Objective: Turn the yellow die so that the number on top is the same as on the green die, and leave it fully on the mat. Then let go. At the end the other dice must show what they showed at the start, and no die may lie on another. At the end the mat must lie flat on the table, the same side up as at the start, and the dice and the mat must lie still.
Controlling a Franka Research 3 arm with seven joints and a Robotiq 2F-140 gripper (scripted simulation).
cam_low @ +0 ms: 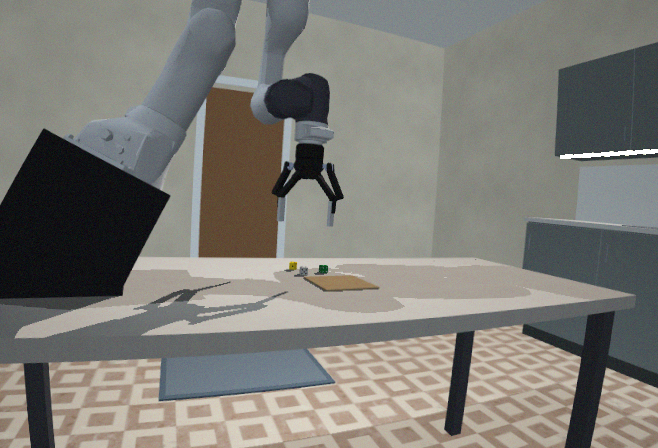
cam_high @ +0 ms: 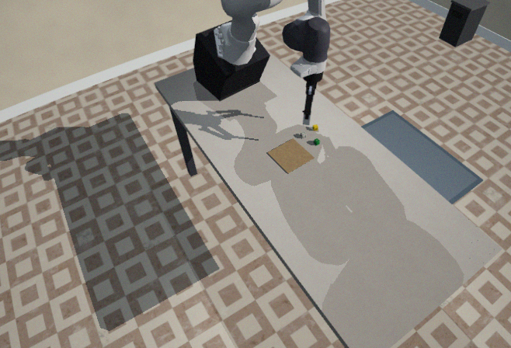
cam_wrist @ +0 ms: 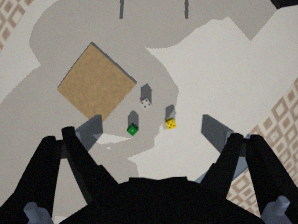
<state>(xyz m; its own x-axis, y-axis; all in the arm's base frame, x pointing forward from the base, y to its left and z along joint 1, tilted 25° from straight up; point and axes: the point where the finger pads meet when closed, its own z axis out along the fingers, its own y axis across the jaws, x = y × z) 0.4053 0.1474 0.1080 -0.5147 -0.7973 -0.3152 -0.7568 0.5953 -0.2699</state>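
The white die is 10 mm to the right of my hand and 130 mm below it. The rest, counted from my hand: green die: 60 mm ahead, 20 mm to the left, 130 mm below; then yellow die: 20 mm behind, 60 mm to the left, 130 mm below; then tan mat: 80 mm ahead, 110 mm to the right, 140 mm below.
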